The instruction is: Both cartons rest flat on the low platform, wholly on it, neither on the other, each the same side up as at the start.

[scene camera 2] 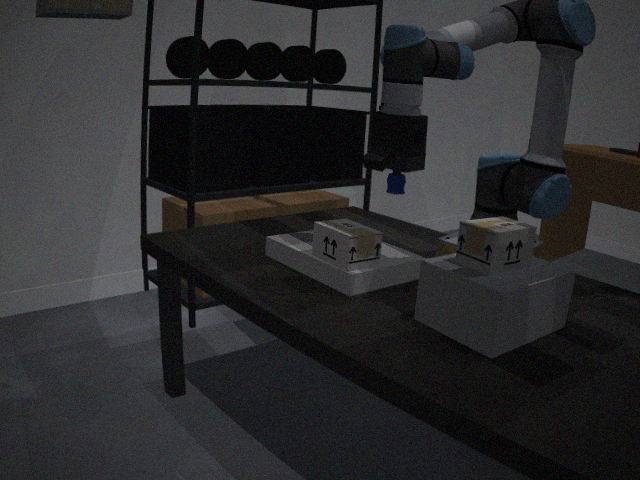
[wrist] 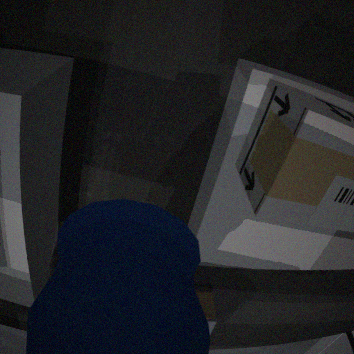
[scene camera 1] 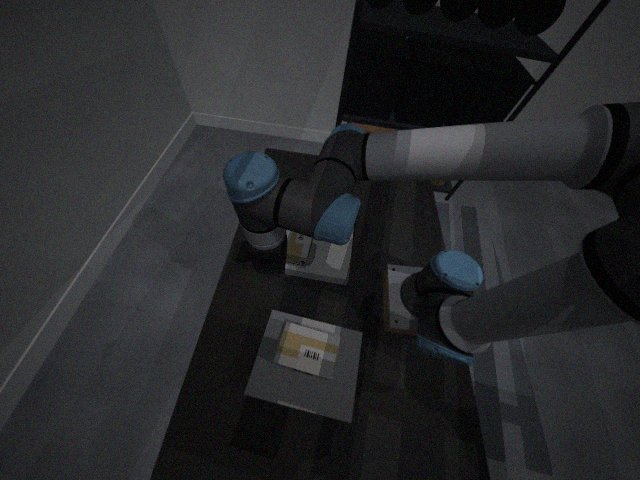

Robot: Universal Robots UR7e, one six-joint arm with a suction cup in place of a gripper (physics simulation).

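Seen in the pictures: hand, its tool point: [scene camera 2: 395,192] [wrist: 126,258]; arm's base, origin of its link: [scene camera 1: 423,296].
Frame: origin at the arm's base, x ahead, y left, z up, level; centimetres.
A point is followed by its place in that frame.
One carton [scene camera 1: 298,249] @[x 40.9, y -11.5, z 5.7 cm] [scene camera 2: 347,242] @[x 46.8, y -11.0, z 4.2 cm] [wrist: 300,165] @[x 42.8, y -10.9, z 5.7 cm], white with a tan tape band, lies flat on the low white platform [scene camera 1: 315,274] @[x 34.8, y -6.8, z -2.3 cm] [scene camera 2: 385,279] @[x 37.4, y -7.2, z -4.8 cm] [wrist: 212,232] @[x 29.3, y -7.8, z -1.9 cm], near its edge. The arm partly hides it in scene camera 1. The other carton [scene camera 1: 309,349] @[x 36.9, y 18.0, z 13.1 cm] [scene camera 2: 495,243] @[x 44.1, y 20.8, z 11.2 cm] lies flat on the tall grey-white block [scene camera 1: 302,388] @[x 37.9, y 25.5, z 5.3 cm] [scene camera 2: 460,312] @[x 49.3, y 18.3, z -1.2 cm] [wrist: 42,155] @[x 39.7, y 8.8, z 0.0 cm]. Arrows on both cartons point up in scene camera 2. My blue suction cup [scene camera 2: 395,191] [wrist: 125,220] points down with nothing on it, well above the table and cartons. The arm hides it in scene camera 1.
Both platforms stand apart on the dark table [scene camera 1: 206,382] @[x 63.6, y 24.5, z -6.7 cm] [scene camera 2: 248,279] @[x 57.8, y -28.9, z -6.7 cm]. The arm's base plate [scene camera 1: 395,304] @[x 9.5, y 2.7, z -0.8 cm] is beside them. A black shelf rack [scene camera 2: 193,155] with round black objects stands behind the table. A brown bench [scene camera 2: 571,206] stands at the right in scene camera 2.
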